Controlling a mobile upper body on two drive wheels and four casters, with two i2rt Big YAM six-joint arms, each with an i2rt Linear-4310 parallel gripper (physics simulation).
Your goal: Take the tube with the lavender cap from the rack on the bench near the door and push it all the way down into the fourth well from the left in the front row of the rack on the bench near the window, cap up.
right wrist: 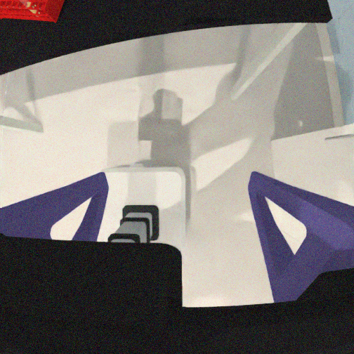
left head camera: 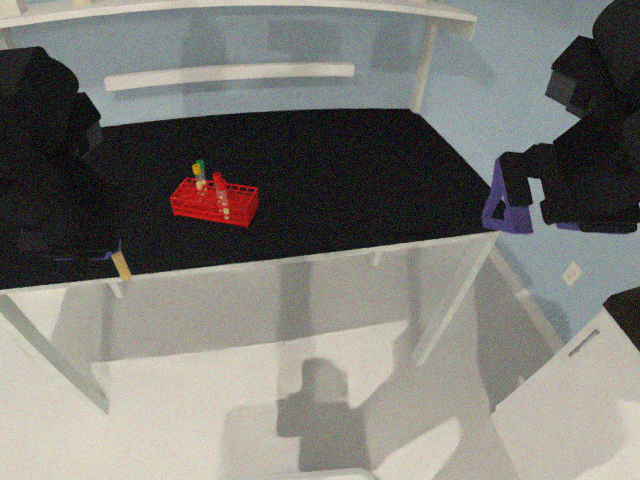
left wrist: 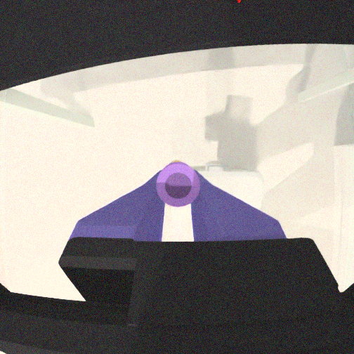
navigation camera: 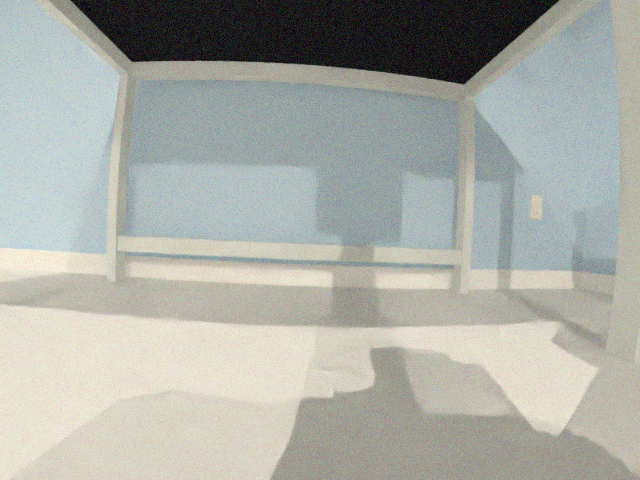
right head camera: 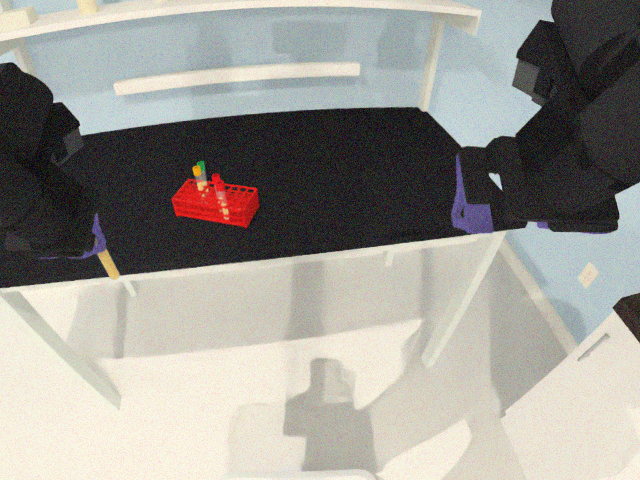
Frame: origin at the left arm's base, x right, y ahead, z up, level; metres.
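Seen in the pictures: left gripper, between the fingertips: (left head camera: 112, 246) (right head camera: 97, 246); right gripper, between the fingertips: (left head camera: 521, 221) (right head camera: 497, 220).
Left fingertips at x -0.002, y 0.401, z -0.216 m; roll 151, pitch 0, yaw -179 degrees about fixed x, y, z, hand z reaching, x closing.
Offsets run from my left fingertips to a thing's middle. "*": to the spot under its first point. Level surfaces: height alone.
The tube with the lavender cap (left wrist: 178, 185) is held cap toward the camera in the left wrist view; its tan lower part {* dx +0.004, dy -0.003, dz -0.032 m} (left head camera: 122, 266) (right head camera: 109, 264) sticks out below my left gripper (left head camera: 114, 253) (right head camera: 100, 250), which is shut on it. They hang in front of the bench, near its front edge. My right gripper (right wrist: 177, 179) is open and empty, off to the right near the bench's right corner. A red rack {dx +0.042, dy +0.408, dz -0.251 m} (left head camera: 211, 202) (right head camera: 212, 203) stands on the black bench {dz -0.279 m} (left head camera: 330, 180) (right head camera: 330, 180), holding tubes with green, yellow and red caps. Which bench this is I cannot tell.
A shelf {* dx +0.141, dy +0.715, dz +0.162 m} (left head camera: 258, 4) (right head camera: 268, 5) runs above the back of the bench. A white cabinet {* dx +1.070, dy -0.018, dz -0.653 m} (left head camera: 563, 392) (right head camera: 573, 397) with a dark top stands at the lower right. The bench's legs (navigation camera: 118, 180) (navigation camera: 465, 196) show in the navigation view.
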